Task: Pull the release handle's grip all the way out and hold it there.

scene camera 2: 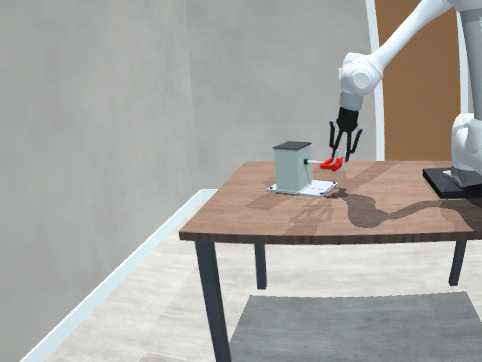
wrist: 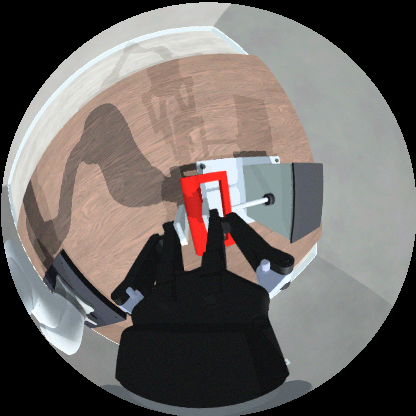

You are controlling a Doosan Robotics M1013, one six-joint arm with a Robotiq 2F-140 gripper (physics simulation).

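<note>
The release handle's red grip (scene camera 2: 331, 164) (wrist: 192, 207) is a D-shaped frame on a thin pale rod (scene camera 2: 315, 162) (wrist: 250, 204). The rod runs straight out from a dark collar on the side of the grey-green box (scene camera 2: 292, 167) (wrist: 272, 192), and a length of it shows between box and grip. My gripper (scene camera 2: 340, 157) (wrist: 195, 209) points down over the grip and is shut on its outer bar, one finger on each side, one of them inside the frame's opening. The lower fingertips are partly hidden by the grip.
The box has a dark top and stands on a white base plate (scene camera 2: 322, 188) (wrist: 220, 166) with bolts at its corners, on the wooden table (scene camera 2: 240, 220) (wrist: 125, 225). The arm's dark base block (scene camera 2: 437, 184) stands at the right in the scene view. Walls rise behind the table.
</note>
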